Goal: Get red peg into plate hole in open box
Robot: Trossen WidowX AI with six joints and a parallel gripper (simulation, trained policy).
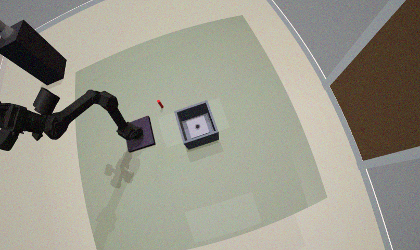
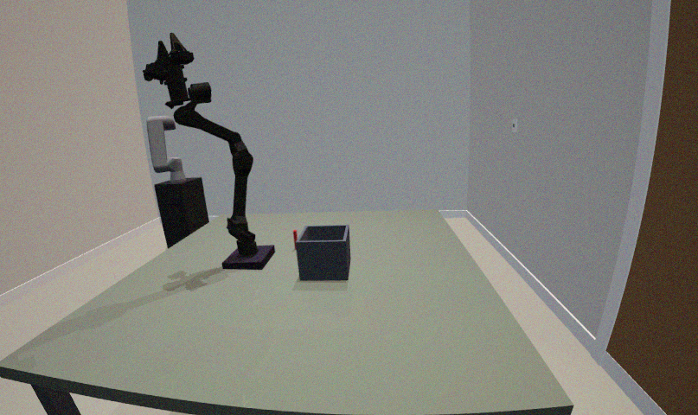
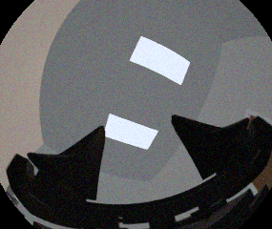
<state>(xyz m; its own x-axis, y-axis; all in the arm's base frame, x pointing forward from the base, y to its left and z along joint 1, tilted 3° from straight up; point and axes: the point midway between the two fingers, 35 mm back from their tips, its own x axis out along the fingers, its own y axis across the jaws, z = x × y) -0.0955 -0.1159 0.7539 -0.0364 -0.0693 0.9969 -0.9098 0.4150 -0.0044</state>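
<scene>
The red peg is 29 cm ahead of my gripper tip, 25 cm to the left of it and 77 cm below it.
</scene>
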